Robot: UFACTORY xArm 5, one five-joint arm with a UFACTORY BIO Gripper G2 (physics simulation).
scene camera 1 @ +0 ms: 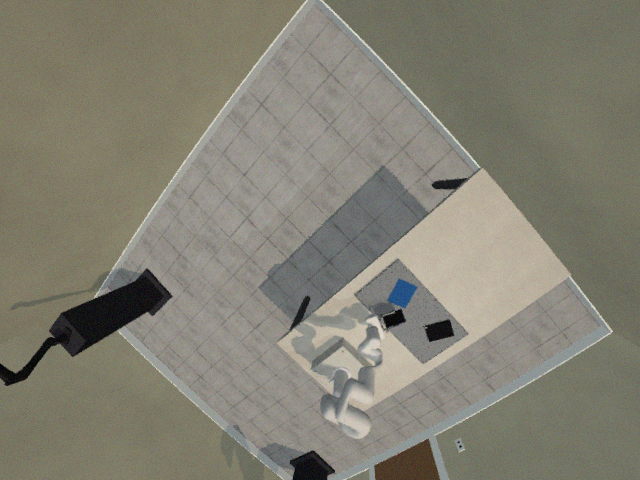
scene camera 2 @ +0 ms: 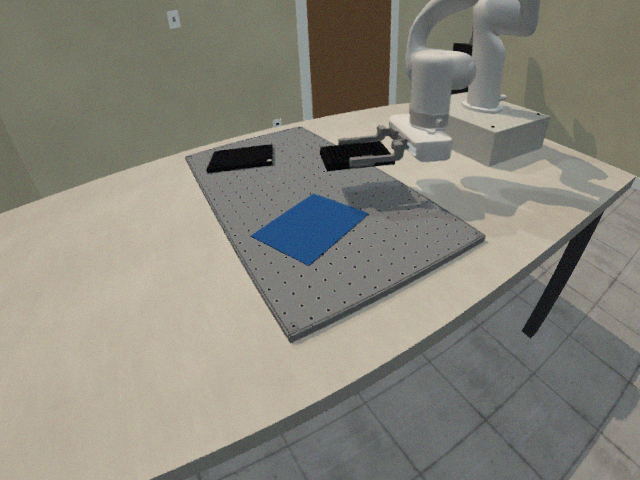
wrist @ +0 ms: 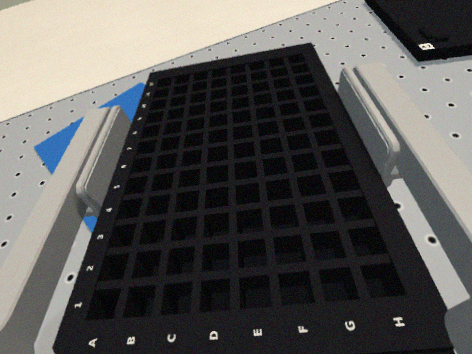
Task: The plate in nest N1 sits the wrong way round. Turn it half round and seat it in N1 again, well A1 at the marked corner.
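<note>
A black 96-well plate (scene camera 2: 336,157), (wrist: 244,205) and a flat blue rectangle (scene camera 2: 306,231), (wrist: 51,150) are visible, as is a black nest N1 (scene camera 2: 240,158). The gripper (wrist: 230,104) is visible too.
</note>
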